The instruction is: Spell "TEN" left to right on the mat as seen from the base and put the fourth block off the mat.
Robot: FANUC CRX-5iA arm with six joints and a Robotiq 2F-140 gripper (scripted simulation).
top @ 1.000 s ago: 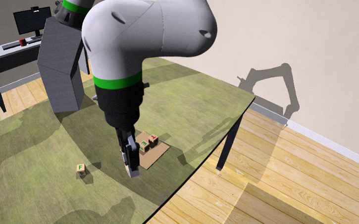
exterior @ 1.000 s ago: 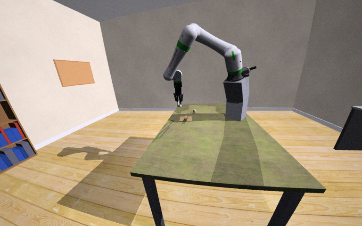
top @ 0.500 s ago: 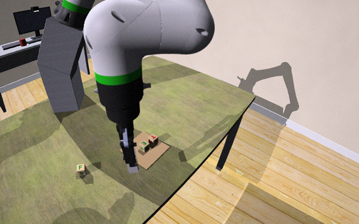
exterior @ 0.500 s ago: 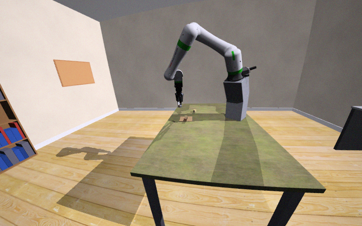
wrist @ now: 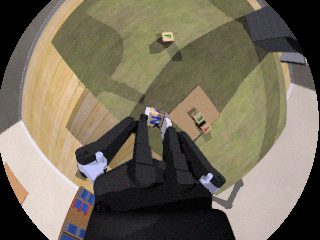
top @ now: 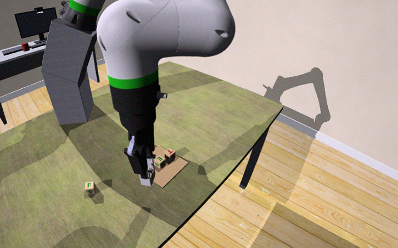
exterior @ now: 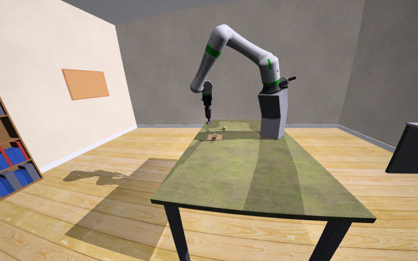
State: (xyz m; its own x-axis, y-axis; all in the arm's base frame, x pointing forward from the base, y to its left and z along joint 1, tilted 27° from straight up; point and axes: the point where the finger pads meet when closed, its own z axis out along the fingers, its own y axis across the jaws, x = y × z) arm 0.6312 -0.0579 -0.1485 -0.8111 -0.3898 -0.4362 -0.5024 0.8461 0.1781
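My gripper is now 80 mm past the mat, 110 mm to the right of it and 130 mm above it. The rest, counted from my hand: N block 20 mm below; then F block 160 mm behind, 130 mm to the right, 120 mm below.
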